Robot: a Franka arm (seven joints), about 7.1 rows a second.
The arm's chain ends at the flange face. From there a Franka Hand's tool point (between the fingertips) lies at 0.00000 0.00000 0.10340 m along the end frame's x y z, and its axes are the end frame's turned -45 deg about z.
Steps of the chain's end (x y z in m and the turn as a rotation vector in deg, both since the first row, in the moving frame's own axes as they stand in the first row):
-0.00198, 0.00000, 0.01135, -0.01, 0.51, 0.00
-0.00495, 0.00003, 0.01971, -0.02, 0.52, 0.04
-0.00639, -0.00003, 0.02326, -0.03, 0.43, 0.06
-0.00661, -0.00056, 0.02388, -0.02, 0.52, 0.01
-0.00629, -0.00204, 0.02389, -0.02, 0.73, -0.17
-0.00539, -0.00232, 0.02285, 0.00, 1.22, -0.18
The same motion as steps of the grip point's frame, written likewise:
-0.00076, -0.00074, 0.01135, -0.37, 0.35, 0.00
-0.00288, -0.00279, 0.01971, -0.38, 0.35, 0.04
-0.00399, -0.00395, 0.02326, -0.33, 0.28, 0.06
-0.00364, -0.00438, 0.02388, -0.38, 0.35, 0.01
-0.00210, -0.00493, 0.02388, -0.53, 0.50, -0.17
-0.00061, -0.00390, 0.02283, -0.86, 0.86, -0.18

